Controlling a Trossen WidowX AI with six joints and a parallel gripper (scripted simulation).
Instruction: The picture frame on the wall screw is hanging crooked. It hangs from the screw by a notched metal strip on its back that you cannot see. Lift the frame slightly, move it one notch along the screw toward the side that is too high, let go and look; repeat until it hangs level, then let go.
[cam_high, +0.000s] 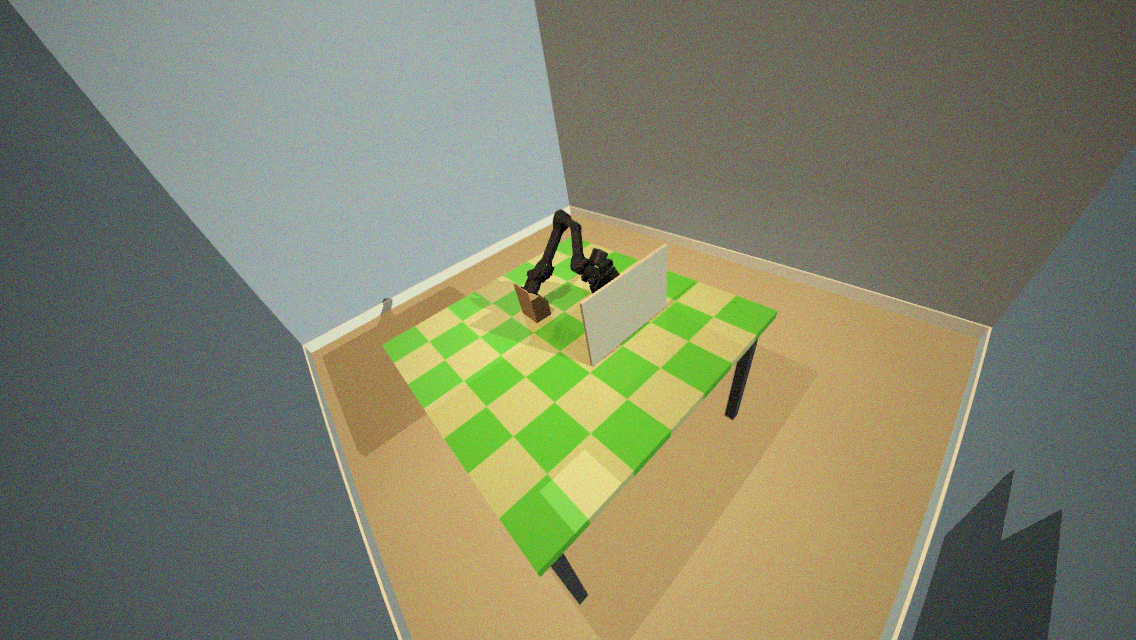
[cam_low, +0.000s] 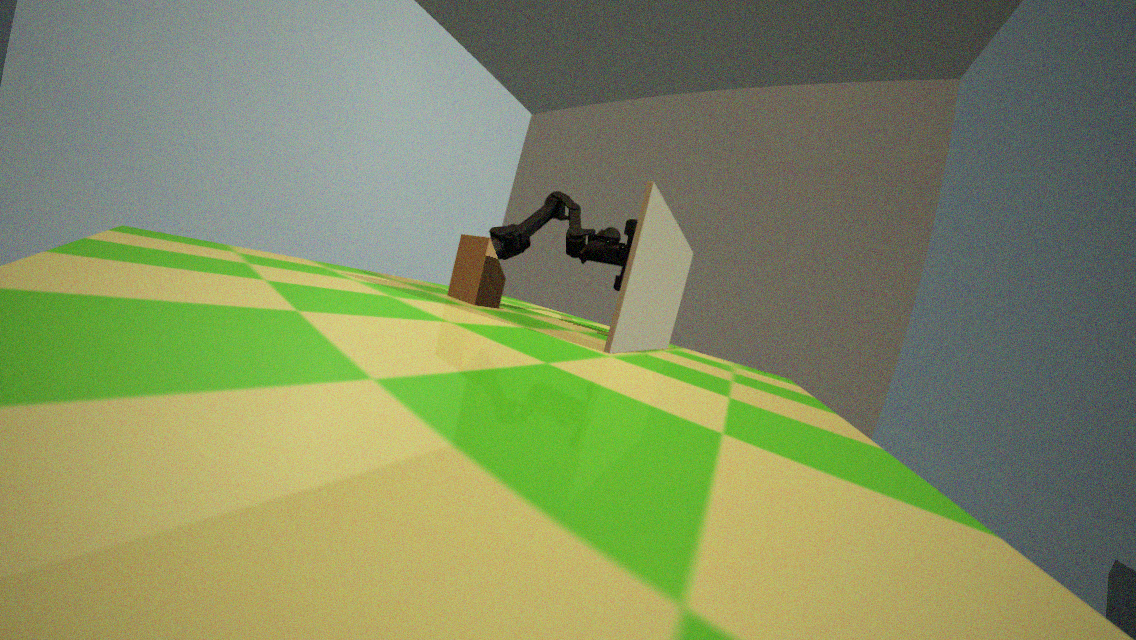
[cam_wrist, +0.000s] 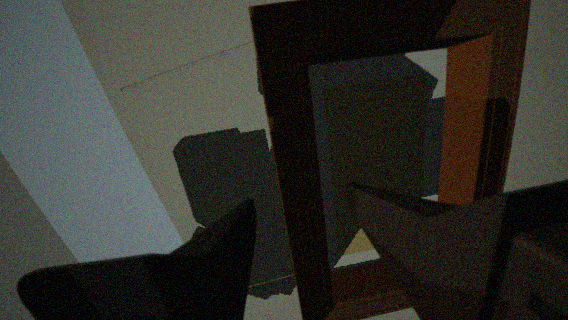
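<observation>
The picture frame is 50 mm below my gripper tip, 10 mm to the left of it and 10 mm ahead of it. The rest, counted from my gripper tip: wall panel (70 mm below, 20 mm ahead, 10 mm to the right).
</observation>
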